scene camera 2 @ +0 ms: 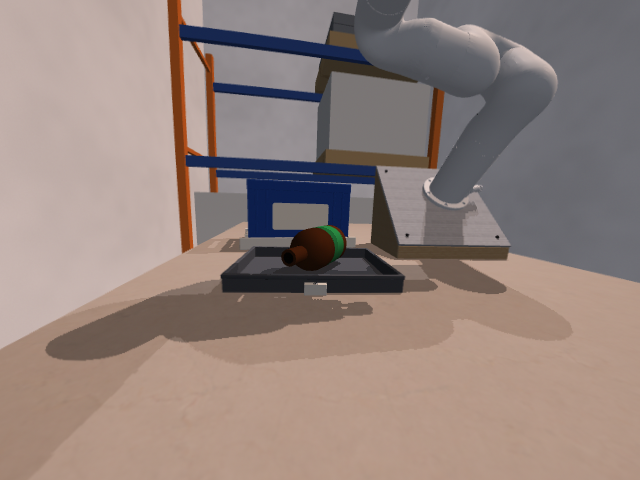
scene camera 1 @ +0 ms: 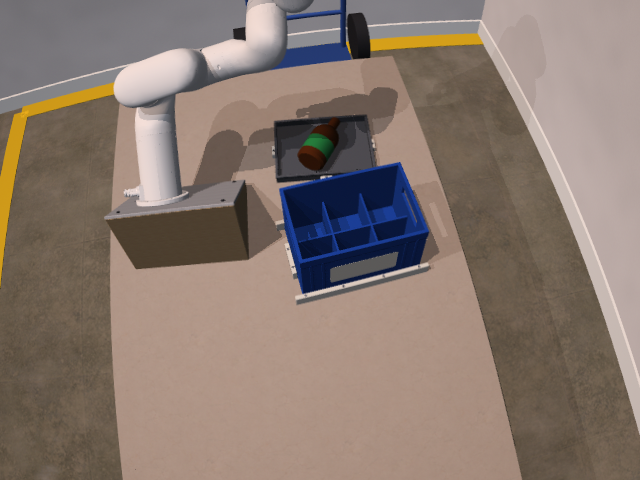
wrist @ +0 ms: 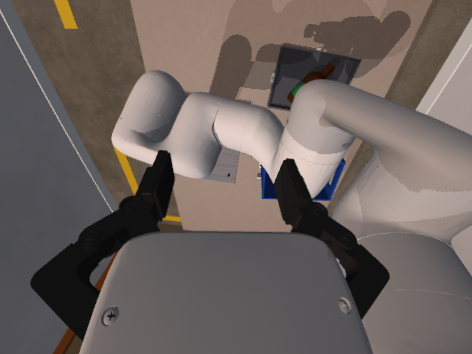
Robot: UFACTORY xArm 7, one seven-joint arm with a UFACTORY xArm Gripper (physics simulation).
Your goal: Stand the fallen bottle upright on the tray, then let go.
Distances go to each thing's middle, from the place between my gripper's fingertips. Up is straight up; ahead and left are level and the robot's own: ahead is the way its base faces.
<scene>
The brown bottle [scene camera 2: 311, 249] is 20 cm ahead of my hand, 4 cm to the right of it and 54 cm below it. Round my hand: blue divided crate [scene camera 1: 357, 225] (22 cm ahead, 33 cm to the right, 49 cm below); then dark tray [scene camera 2: 260, 270] (21 cm ahead, 3 cm to the right, 57 cm below).
</scene>
